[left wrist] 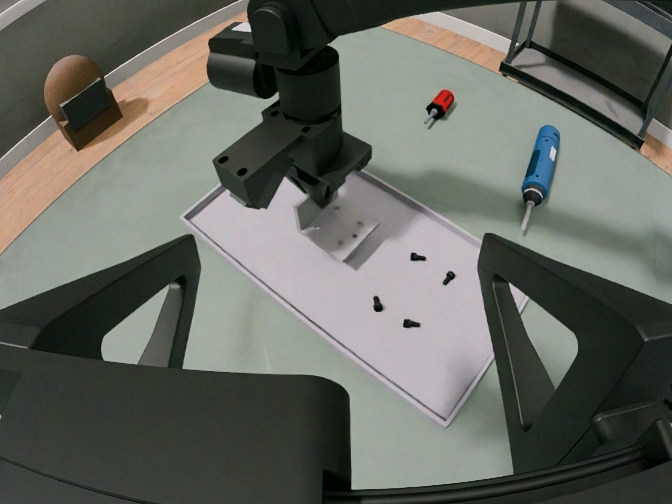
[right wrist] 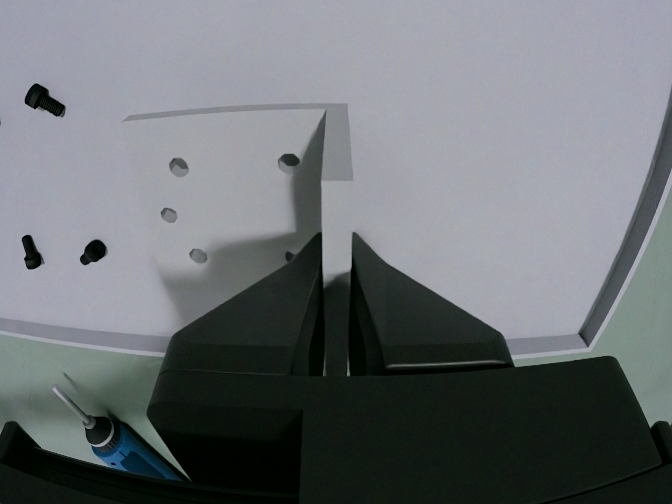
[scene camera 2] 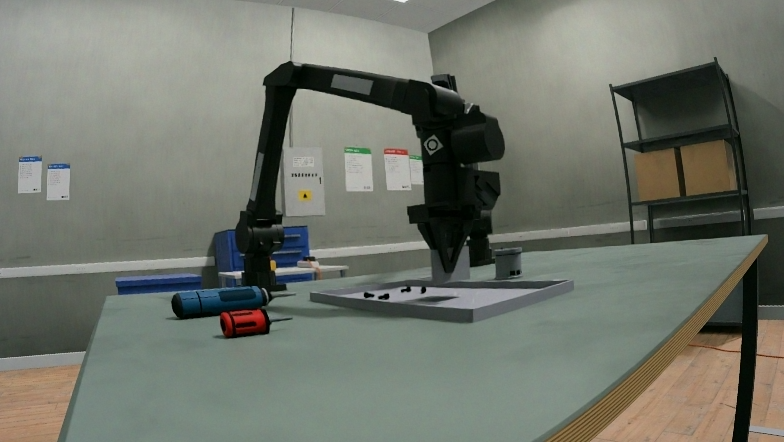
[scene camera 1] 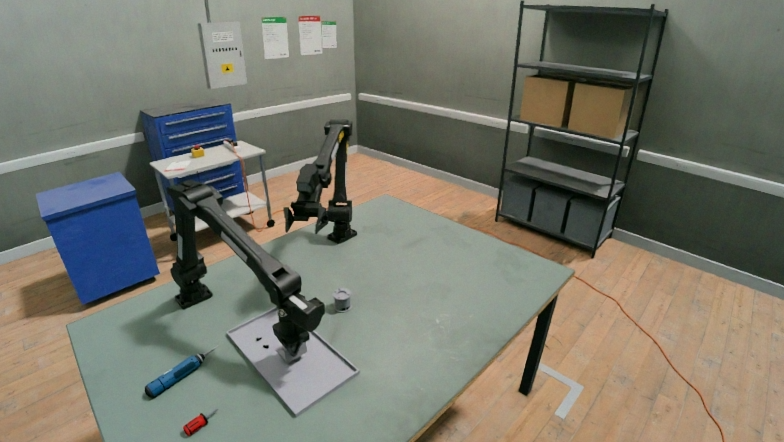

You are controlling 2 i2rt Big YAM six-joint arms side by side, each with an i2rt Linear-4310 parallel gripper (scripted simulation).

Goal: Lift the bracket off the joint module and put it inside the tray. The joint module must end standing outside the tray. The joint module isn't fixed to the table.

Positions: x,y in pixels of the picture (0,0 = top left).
Scene:
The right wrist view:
my right gripper: 336,249
tray: 507,162
blue electric screwdriver: 111,442
grey L-shaped bracket: 238,202

